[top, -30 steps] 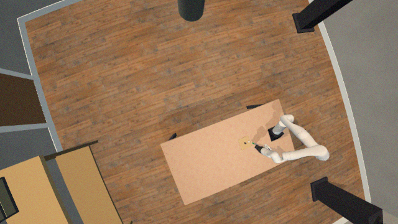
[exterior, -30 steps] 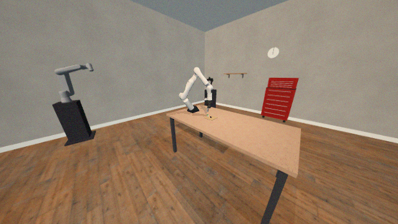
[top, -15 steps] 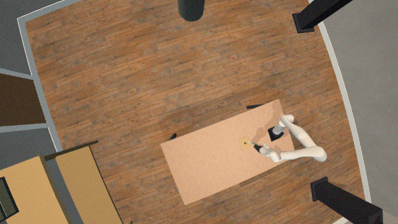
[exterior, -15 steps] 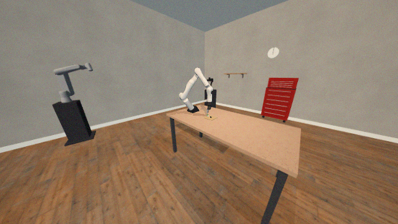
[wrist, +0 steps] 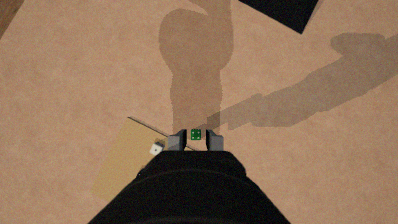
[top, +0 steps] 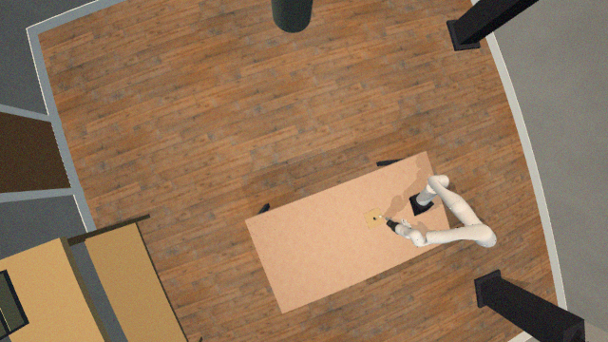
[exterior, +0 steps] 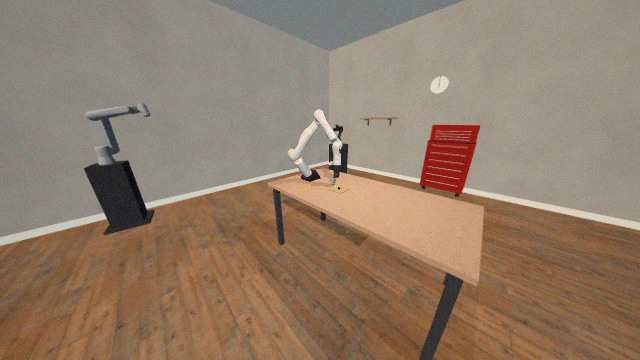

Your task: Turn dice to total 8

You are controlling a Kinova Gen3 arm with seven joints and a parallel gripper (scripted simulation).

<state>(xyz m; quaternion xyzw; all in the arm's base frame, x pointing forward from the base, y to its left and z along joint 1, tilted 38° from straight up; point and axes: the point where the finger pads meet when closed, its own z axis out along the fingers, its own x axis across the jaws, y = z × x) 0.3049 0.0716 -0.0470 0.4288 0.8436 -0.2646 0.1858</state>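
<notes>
Right now the green die is 4 cm below my hand. The rest, counted from my hand: black die (10 cm ahead, 3 cm to the right, 3 cm below); tan mat (10 cm ahead, 3 cm to the right, 4 cm below); white die (5 cm ahead, 4 cm to the right, 3 cm below).
</notes>
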